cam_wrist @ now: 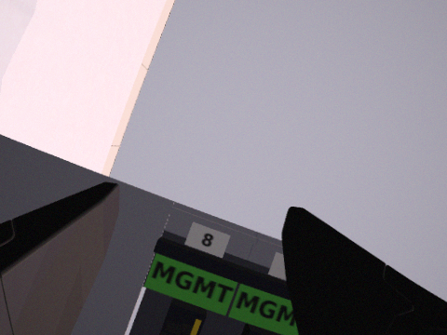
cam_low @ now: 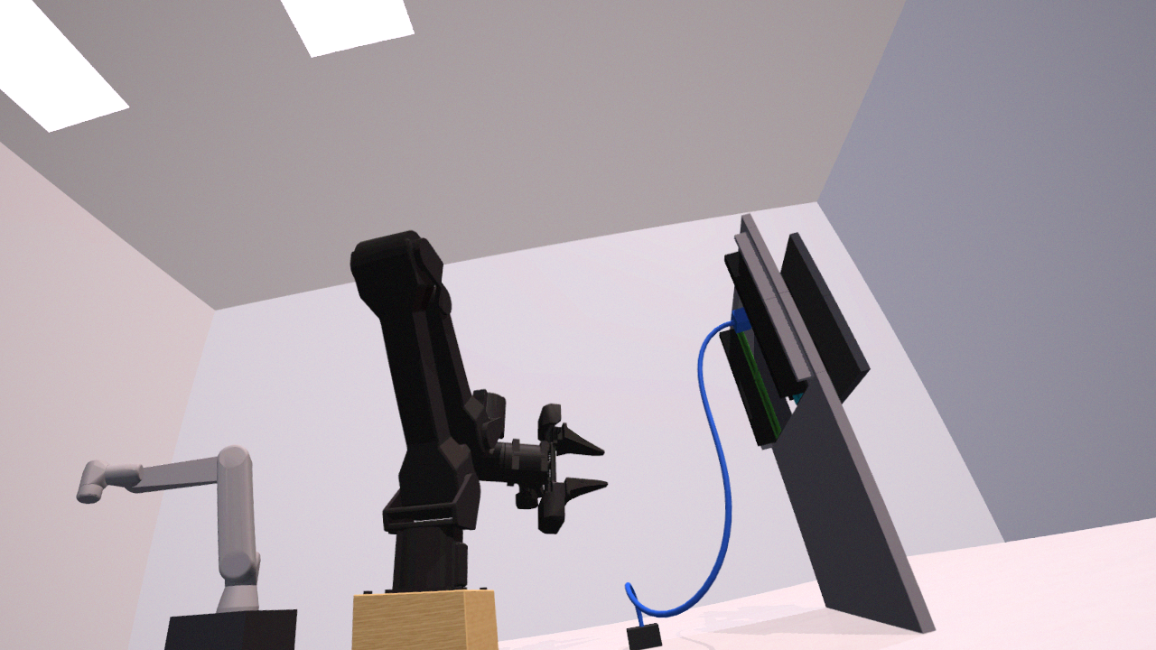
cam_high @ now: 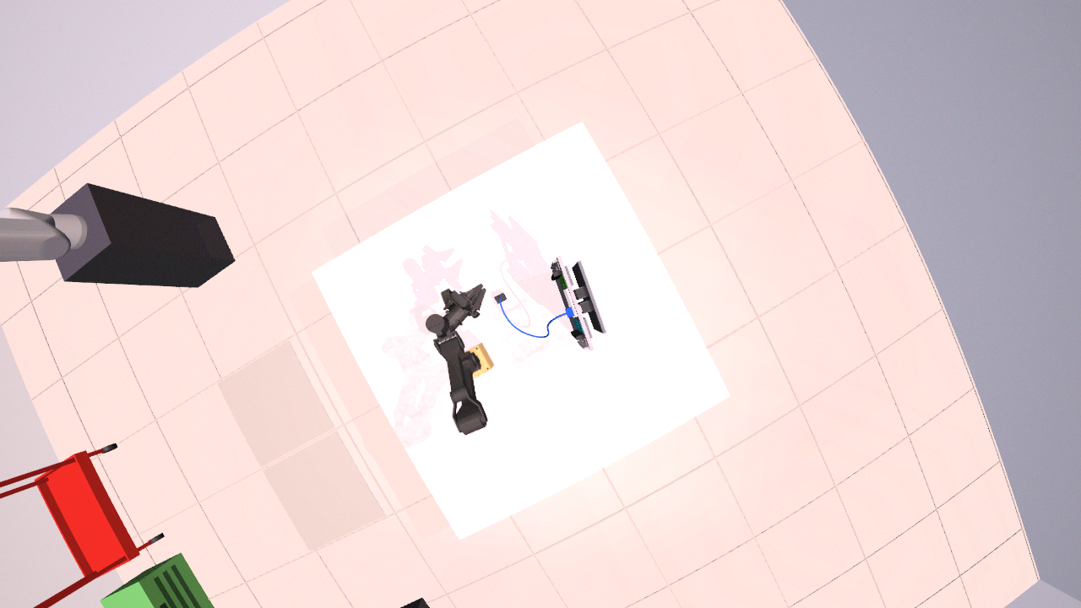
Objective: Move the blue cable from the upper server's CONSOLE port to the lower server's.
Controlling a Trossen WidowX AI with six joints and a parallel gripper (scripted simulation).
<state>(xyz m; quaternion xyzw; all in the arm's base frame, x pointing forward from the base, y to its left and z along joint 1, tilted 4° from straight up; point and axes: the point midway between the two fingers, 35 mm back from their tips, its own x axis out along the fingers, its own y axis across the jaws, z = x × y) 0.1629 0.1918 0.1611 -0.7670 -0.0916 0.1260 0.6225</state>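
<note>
Right now the blue plug is 220 mm ahead of my gripper tip, 210 mm to the right of it and 110 mm above it. The rest, counted from my gripper tip: dark rack panel: 250 mm ahead, 200 mm to the right, 70 mm above; black block: 230 mm below, 40 mm to the right, 10 mm ahead.
</note>
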